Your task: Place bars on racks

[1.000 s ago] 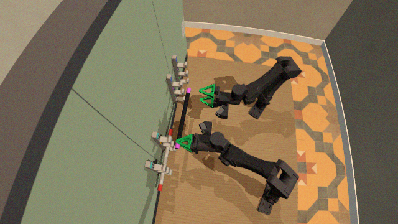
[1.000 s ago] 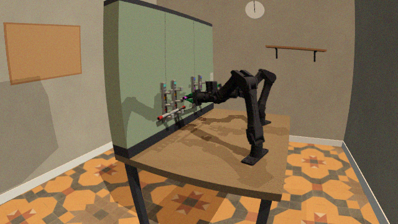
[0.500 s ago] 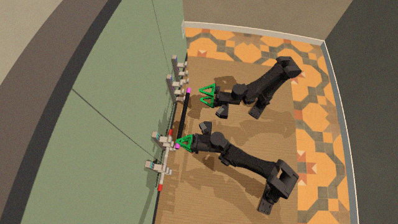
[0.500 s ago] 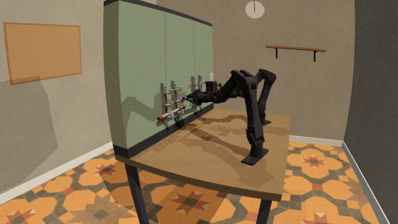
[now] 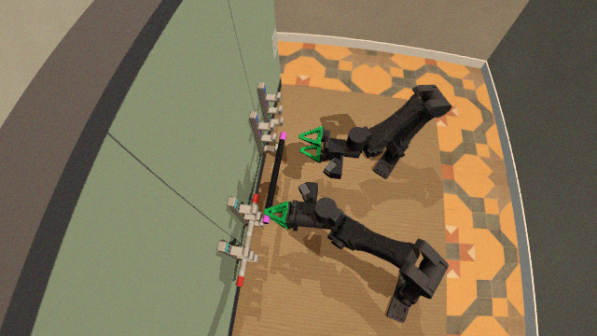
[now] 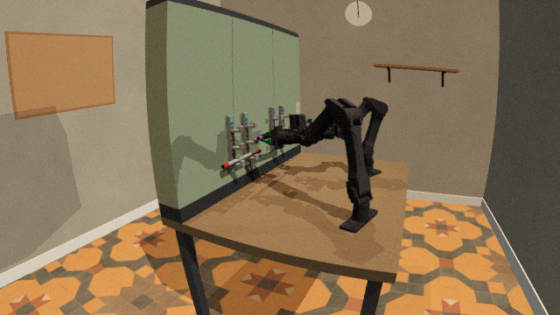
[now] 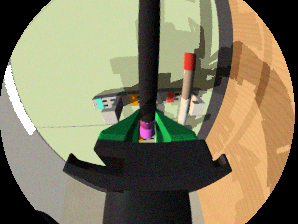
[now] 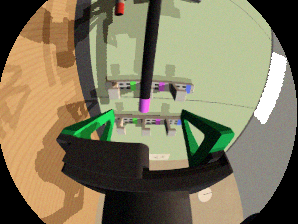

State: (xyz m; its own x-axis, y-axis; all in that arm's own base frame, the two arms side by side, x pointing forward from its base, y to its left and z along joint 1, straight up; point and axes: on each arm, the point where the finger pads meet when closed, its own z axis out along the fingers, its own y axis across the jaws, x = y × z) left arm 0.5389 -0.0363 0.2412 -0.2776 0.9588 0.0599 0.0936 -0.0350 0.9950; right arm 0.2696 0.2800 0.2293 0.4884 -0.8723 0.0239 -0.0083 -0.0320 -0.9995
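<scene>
Right now the bar is 8 cm ahead of my right hand and 12 cm to the left of it. Round my right hand: green wall panel: 24 cm ahead, 12 cm to the left, 20 cm above.
Now: left hand 13 cm to the left of the bar, 2 cm past it and 1 cm above it. Round my left hand: green wall panel (18 cm above, 14 cm ahead, 13 cm to the right).
</scene>
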